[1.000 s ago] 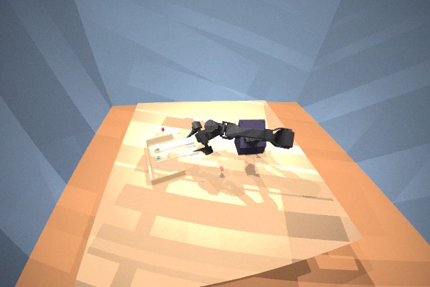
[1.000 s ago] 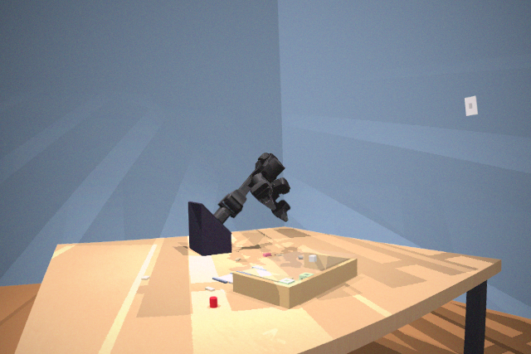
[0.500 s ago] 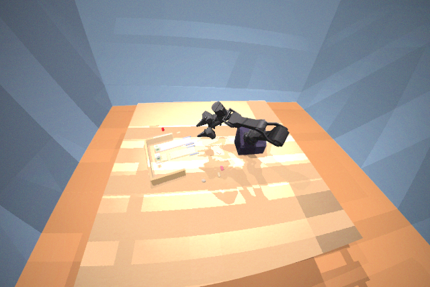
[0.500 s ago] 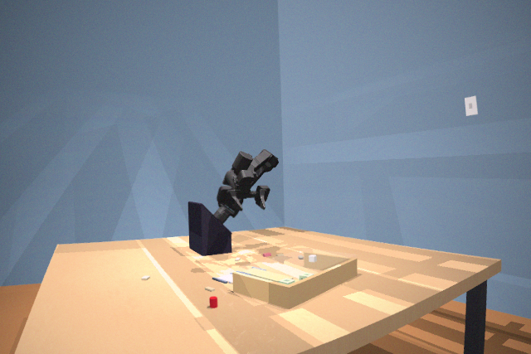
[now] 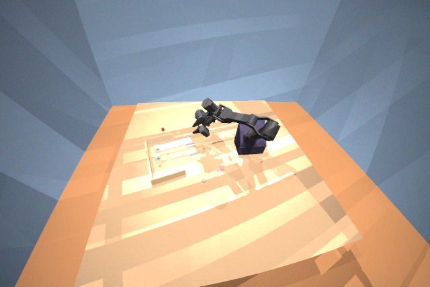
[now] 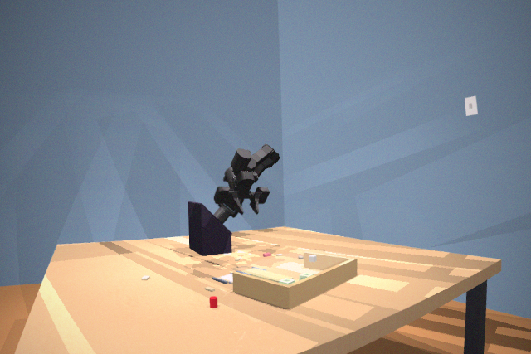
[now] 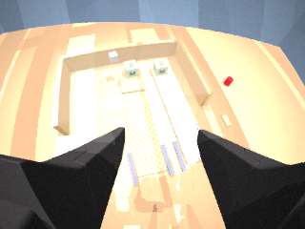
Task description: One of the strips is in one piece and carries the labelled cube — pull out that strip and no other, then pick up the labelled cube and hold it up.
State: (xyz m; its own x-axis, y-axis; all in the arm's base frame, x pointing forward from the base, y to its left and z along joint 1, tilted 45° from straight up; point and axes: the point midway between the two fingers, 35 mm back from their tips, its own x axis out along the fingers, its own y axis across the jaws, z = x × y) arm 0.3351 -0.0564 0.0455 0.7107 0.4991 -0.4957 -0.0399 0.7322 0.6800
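Now: gripper tip 7 cm short of the yellow cross-hatched strip, 2 cm to the right of it and 19 cm above it. Also, from my gripper tip: white cube (20 cm ahead, 9 cm to the left, 12 cm below); then pink block (18 cm behind, 15 cm to the left, 18 cm below); then red cylinder (23 cm ahead, 21 cm to the right, 18 cm below).
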